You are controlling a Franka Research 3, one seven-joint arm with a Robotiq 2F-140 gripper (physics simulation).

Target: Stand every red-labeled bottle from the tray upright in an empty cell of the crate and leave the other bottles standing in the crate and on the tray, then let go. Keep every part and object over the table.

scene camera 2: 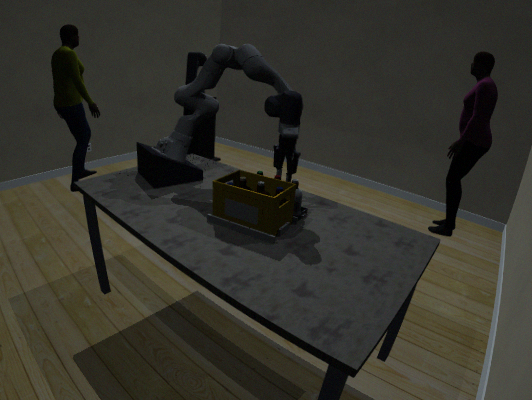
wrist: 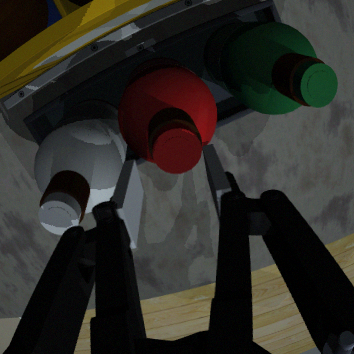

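Note:
A red bottle [scene camera 2: 277, 177] [wrist: 167, 97] stands on the dark tray [scene camera 2: 302, 214] [wrist: 111, 82] between a white bottle [scene camera 2: 298, 196] [wrist: 82, 150] and a green bottle [scene camera 2: 260, 173] [wrist: 267, 65]. My gripper [scene camera 2: 284, 177] [wrist: 171, 169] is partly open and points down, with its fingertips on either side of the red bottle's cap in the wrist view; it holds nothing. The yellow crate [scene camera 2: 268, 215] [wrist: 100, 16] is beside the tray. Several bottles stand in it, with a grey cap [scene camera 2: 261, 185] among them; its cells are mostly hidden.
The crate stands on a light base [scene camera 2: 240, 226] on the table [scene camera 2: 320, 280]. The arm's dark mount [scene camera 2: 165, 167] is at the table's far left. A person in a yellow-green top [scene camera 2: 65, 75] stands behind left, and one in a purple top [scene camera 2: 480, 110] stands at the right.

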